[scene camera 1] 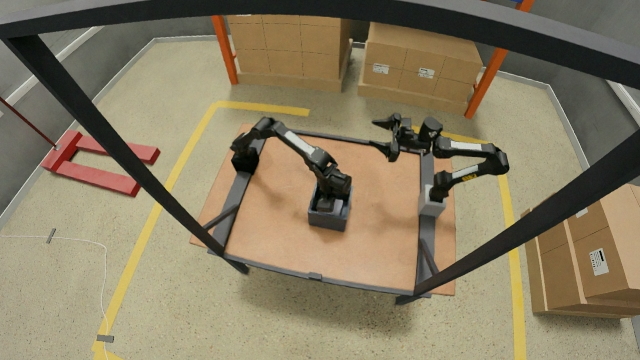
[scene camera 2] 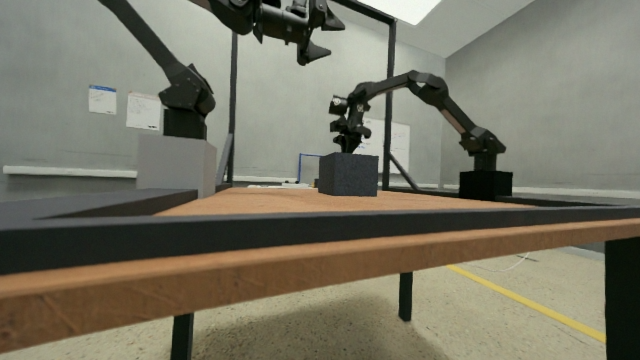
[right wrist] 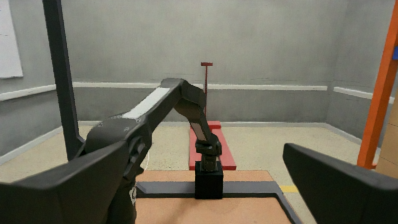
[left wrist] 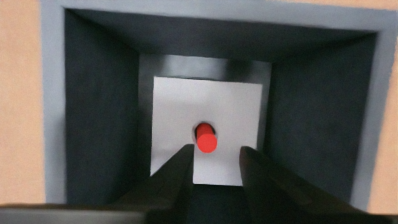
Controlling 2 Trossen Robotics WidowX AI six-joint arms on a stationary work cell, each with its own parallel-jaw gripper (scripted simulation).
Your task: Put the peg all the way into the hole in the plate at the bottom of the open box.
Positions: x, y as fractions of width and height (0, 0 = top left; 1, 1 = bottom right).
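Note:
There is a dark grey box (scene camera 2: 0.53, 0.48), and I see the box (scene camera 1: 0.53, 0.62) from another view too, as well as the box (left wrist: 0.81, 0.46) from my left wrist. In the right wrist view the dark grey box is out of frame. A light plate (left wrist: 0.58, 0.49) is here as well, though scene camera 2 misses the plate, hidden by the dark grey box. I also see a black arm base (scene camera 2: 0.76, 0.51) and a grey arm pedestal (scene camera 2: 0.25, 0.45). As for my left gripper (scene camera 2: 0.54, 0.44), the left wrist view shows it (left wrist: 0.54, 0.68) too. My right gripper (scene camera 2: 0.53, 0.12) is visible elsewhere also: scene camera 1 has it (scene camera 1: 0.58, 0.37), and so does the right wrist view, with the right gripper (right wrist: 0.52, 0.67).

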